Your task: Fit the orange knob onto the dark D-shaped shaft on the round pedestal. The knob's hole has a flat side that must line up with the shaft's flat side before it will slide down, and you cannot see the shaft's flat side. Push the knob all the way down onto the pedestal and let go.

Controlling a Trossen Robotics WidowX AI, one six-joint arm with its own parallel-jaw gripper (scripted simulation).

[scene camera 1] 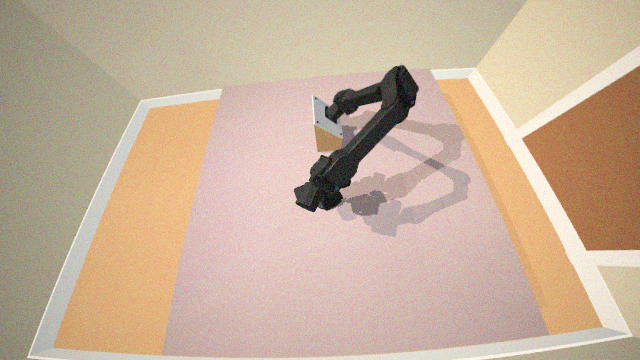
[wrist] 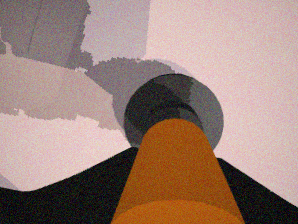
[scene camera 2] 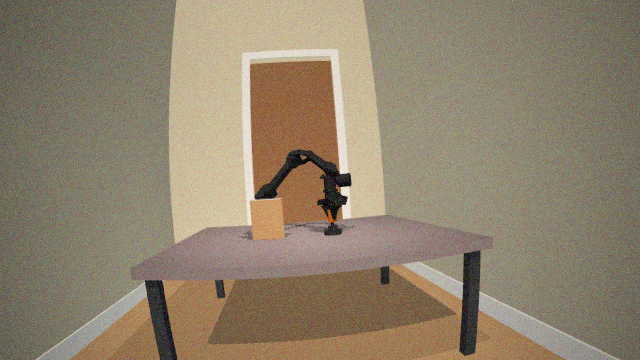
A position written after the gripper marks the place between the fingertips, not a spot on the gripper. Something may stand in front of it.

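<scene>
The gripper (wrist: 174,160) holds an orange knob, and a dark pedestal (wrist: 164,97) is in view as well.
</scene>
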